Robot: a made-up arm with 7 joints. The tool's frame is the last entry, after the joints.
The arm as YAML. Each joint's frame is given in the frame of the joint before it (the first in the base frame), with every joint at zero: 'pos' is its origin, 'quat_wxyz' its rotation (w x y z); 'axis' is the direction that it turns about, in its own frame. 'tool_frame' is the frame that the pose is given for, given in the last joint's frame.
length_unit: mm
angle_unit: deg
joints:
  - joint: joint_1
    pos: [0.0, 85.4, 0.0]
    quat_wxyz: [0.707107, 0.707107, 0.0, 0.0]
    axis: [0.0, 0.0, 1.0]
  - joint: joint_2
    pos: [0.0, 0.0, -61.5]
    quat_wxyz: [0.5, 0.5, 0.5, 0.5]
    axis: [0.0, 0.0, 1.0]
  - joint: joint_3
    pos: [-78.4, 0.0, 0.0]
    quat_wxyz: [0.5, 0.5, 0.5, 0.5]
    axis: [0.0, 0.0, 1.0]
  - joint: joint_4
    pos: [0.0, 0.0, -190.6]
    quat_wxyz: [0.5, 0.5, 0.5, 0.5]
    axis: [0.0, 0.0, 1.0]
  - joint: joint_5
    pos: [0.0, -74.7, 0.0]
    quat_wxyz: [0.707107, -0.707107, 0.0, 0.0]
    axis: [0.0, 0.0, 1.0]
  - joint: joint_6
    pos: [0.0, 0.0, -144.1]
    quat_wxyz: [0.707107, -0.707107, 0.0, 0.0]
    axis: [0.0, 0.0, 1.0]
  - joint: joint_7
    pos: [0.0, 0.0, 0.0]
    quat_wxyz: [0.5, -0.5, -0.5, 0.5]
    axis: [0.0, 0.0, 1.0]
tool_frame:
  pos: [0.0, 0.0, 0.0]
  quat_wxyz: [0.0, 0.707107, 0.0, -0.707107]
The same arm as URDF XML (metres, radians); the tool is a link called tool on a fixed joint. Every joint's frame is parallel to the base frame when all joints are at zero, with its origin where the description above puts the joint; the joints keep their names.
<robot name="arm">
<joint name="joint_1" type="continuous"><parent link="base_link"/><child link="link1"/><origin xyz="0 0.0854 0" rpy="0 0 0"/><axis xyz="0 -1 0"/></joint>
<joint name="joint_2" type="continuous"><parent link="link1"/><child link="link2"/><origin xyz="0 0.0615 0" rpy="0 0 0"/><axis xyz="1 0 0"/></joint>
<joint name="joint_3" type="continuous"><parent link="link2"/><child link="link3"/><origin xyz="0 0 -0.0784" rpy="0 0 0"/><axis xyz="0 0 1"/></joint>
<joint name="joint_4" type="continuous"><parent link="link3"/><child link="link4"/><origin xyz="0 0 -0.1906" rpy="0 0 0"/><axis xyz="0 -1 0"/></joint>
<joint name="joint_5" type="continuous"><parent link="link4"/><child link="link5"/><origin xyz="0 0 -0.0747" rpy="0 0 0"/><axis xyz="0 0 1"/></joint>
<joint name="joint_6" type="continuous"><parent link="link5"/><child link="link6"/><origin xyz="0 0 -0.1441" rpy="0 0 0"/><axis xyz="0 1 0"/></joint>
<joint name="joint_7" type="continuous"><parent link="link6"/><child link="link7"/><origin xyz="0 0 0" rpy="0 0 0"/><axis xyz="-1 0 0"/></joint>
<joint name="tool_fixed" type="fixed"><parent link="link7"/><child link="tool"/><origin xyz="0 0 0" rpy="0 0 0"/></joint>
<link name="base_link"/>
<link name="link1"/>
<link name="link2"/>
<link name="link3"/>
<link name="link4"/>
<link name="link5"/>
<link name="link6"/>
<link name="link7"/>
<link name="tool"/>
</robot>

